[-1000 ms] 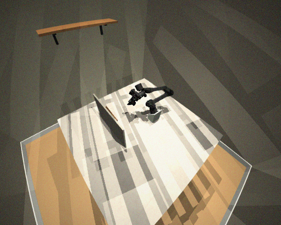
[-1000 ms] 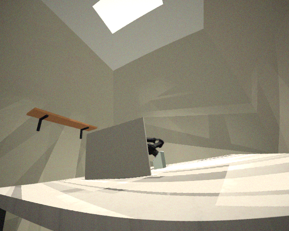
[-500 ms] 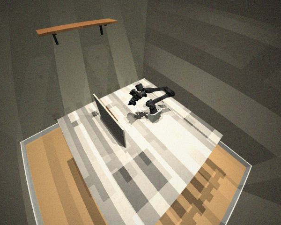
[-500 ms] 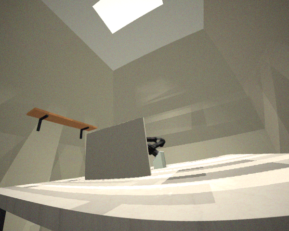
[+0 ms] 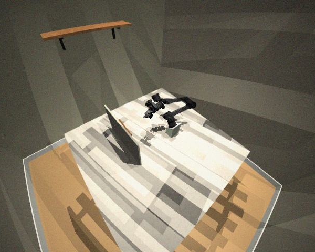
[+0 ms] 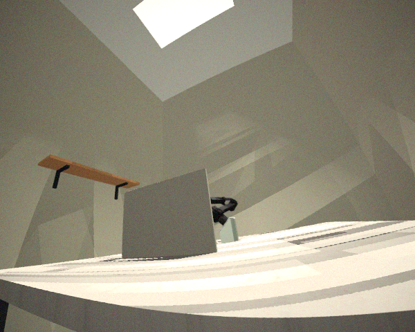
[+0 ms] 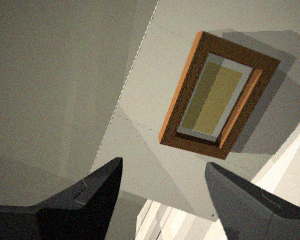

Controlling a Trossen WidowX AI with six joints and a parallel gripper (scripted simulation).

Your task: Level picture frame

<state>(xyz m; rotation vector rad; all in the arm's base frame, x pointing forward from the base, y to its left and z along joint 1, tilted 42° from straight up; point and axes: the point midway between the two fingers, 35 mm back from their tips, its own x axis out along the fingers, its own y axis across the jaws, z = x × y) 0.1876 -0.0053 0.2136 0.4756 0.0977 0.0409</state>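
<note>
Right now the wooden picture frame is 19 cm ahead of my gripper tip, 9 cm below it and 3 cm to the right of it. The rest, counted from my gripper tip: upright wall panel 20 cm ahead, 10 cm below, 1 cm to the right.
</note>
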